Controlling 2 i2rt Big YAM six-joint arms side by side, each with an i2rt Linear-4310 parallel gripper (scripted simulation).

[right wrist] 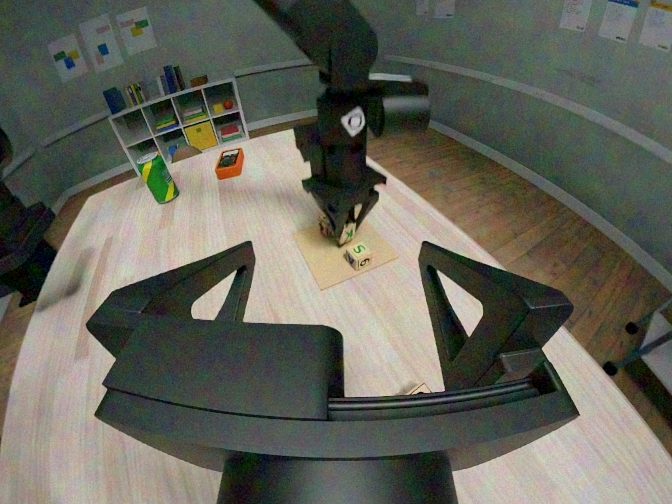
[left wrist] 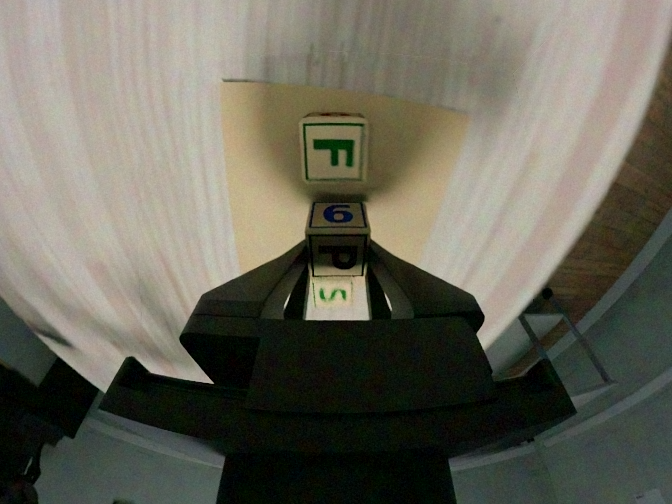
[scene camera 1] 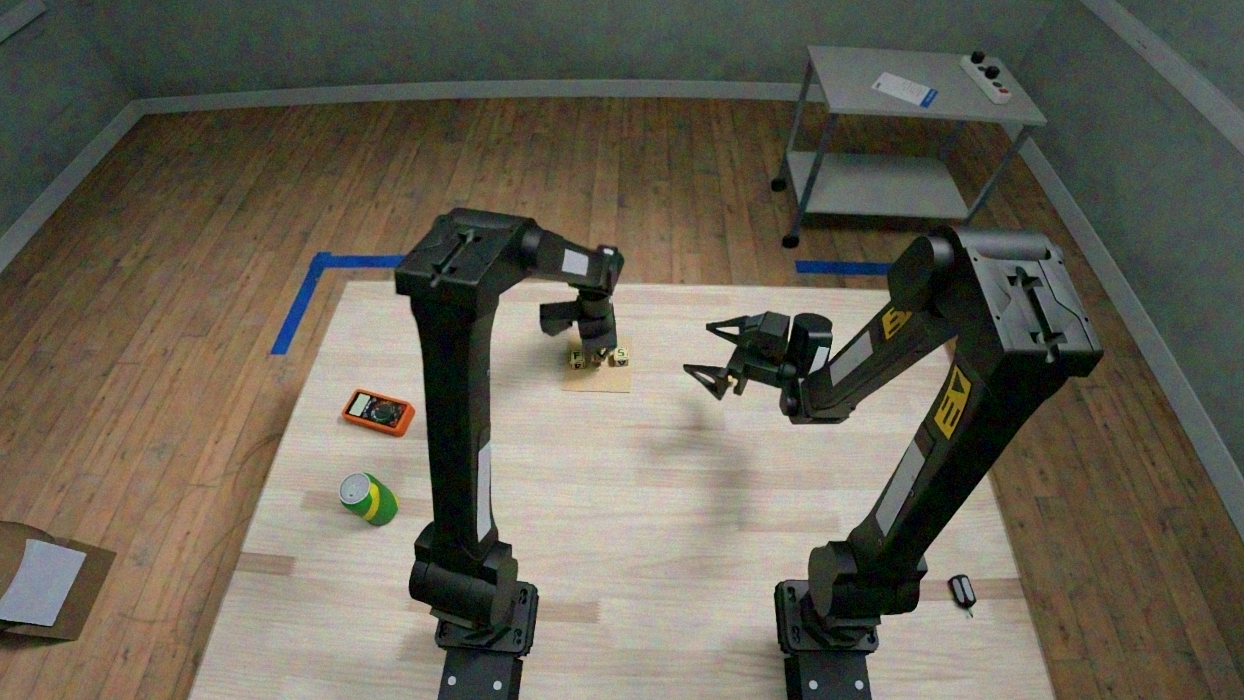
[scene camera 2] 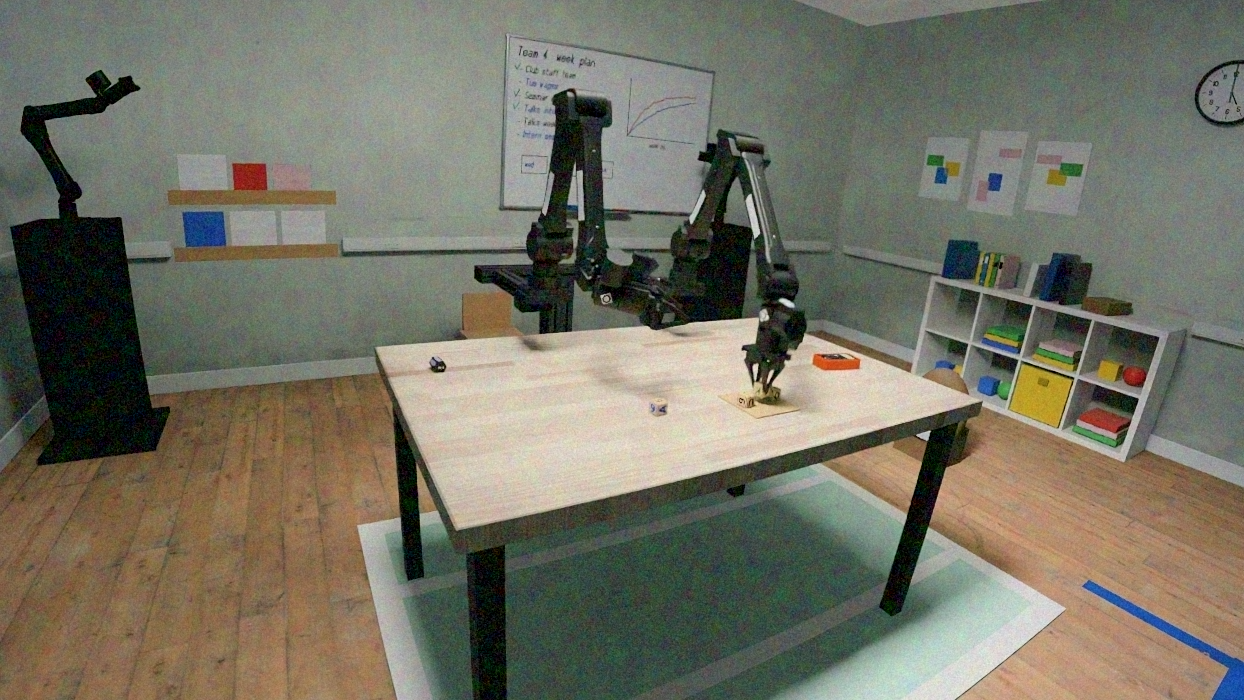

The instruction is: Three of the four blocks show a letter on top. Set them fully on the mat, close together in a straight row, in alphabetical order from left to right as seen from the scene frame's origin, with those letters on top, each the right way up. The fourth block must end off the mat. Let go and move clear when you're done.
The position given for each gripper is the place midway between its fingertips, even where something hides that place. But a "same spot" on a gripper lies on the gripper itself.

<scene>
The left gripper shows in the right wrist view (345, 234), in the left wrist view (337, 247), in scene camera 1 and in scene camera 2. A tan mat shows in the right wrist view, in the left wrist view (415, 150), in scene camera 1 and in scene camera 2 (763, 408). The same spot on the left gripper: (scene camera 1: 607, 340) is (scene camera 2: 750, 347). One and the same spot on the tan mat: (right wrist: 326, 259) is (scene camera 1: 606, 378).
</scene>
